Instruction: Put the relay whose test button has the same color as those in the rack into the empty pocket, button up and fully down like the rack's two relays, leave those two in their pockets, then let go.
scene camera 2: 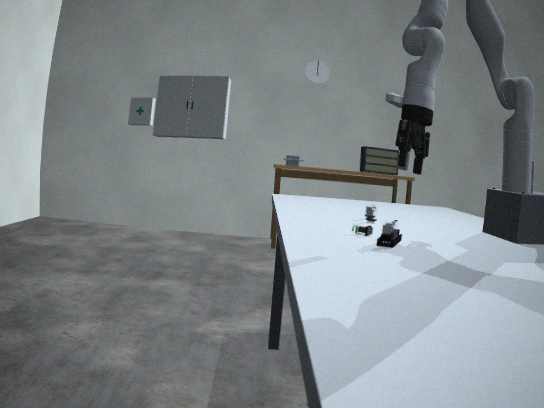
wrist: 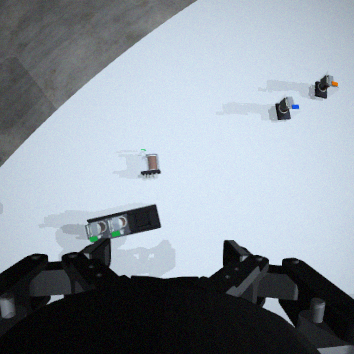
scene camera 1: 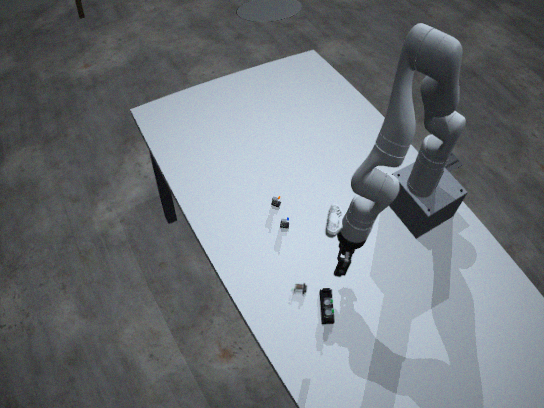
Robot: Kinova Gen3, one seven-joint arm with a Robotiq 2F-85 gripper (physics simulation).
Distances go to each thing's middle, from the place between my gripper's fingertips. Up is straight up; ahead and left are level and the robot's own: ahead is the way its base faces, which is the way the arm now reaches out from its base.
The black rack (wrist: 144,218) lies 5 cm ahead of my hand, 6 cm to the left of it and 14 cm below it.
